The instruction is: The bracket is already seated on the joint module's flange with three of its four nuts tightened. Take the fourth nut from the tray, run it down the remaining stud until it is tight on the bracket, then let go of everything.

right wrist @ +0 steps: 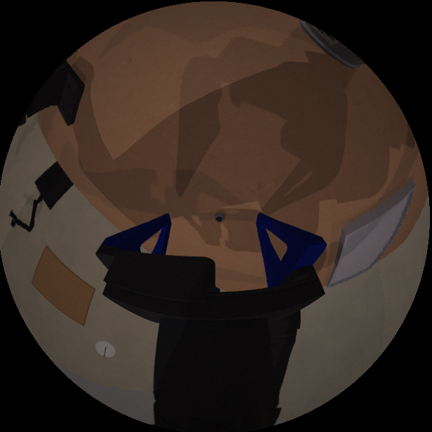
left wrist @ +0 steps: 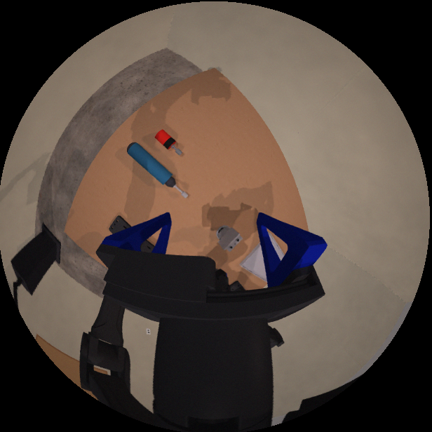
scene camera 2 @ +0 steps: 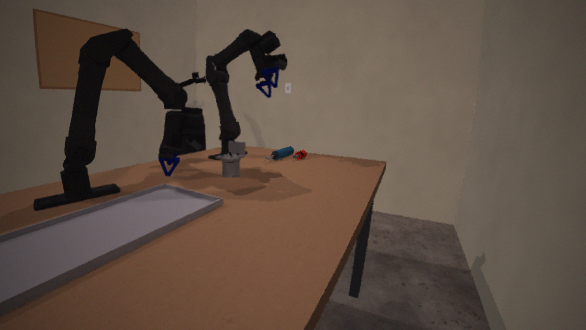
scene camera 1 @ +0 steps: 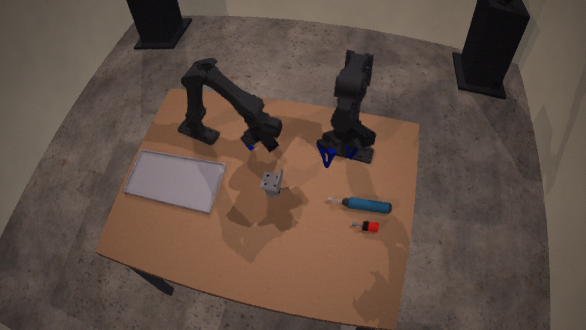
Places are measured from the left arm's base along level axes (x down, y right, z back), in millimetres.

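Pixels of known places: left gripper, fingertip midpoint: [scene camera 2: 272,92] [scene camera 1: 337,162]; right gripper, fingertip midpoint: [scene camera 2: 168,170]; right arm's base, link origin: [scene camera 2: 79,197] [scene camera 1: 198,132].
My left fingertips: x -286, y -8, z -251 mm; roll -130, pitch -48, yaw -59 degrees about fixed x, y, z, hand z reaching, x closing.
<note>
Ahead of a thing's pixels: the offset from my left fingertips to its middle.
The grey bracket {dx +204, dy +235, dz -2 mm} [scene camera 1: 270,182] [scene camera 2: 237,148] [left wrist: 231,241] sits on the upright joint module {dx +249, dy +235, dz -2 mm} [scene camera 1: 273,193] [scene camera 2: 231,169]. Dark spots show on its plate, too small to tell nuts from bare stud. A small dark nut [right wrist: 219,217] lies on the wooden table, outside the tray {dx +278, dy +649, dz -85 mm} [scene camera 1: 172,182] [scene camera 2: 125,235] [right wrist: 375,235]. My right gripper [right wrist: 213,217] [scene camera 2: 168,173] is open and points down above the table, with the nut between its fingertips in the right wrist view; they do not grip it. My left gripper [left wrist: 213,216] [scene camera 1: 339,161] [scene camera 2: 271,91] is open and empty, high above the table.
A blue driver {dx +266, dy -93, dz +23 mm} [scene camera 1: 369,205] [scene camera 2: 283,152] [left wrist: 150,163] and a shorter red and black driver {dx +269, dy -133, dz -56 mm} [scene camera 1: 370,226] [scene camera 2: 300,154] [left wrist: 165,139] lie at the right of the table in scene camera 1. The joint module stands between them and the tray.
</note>
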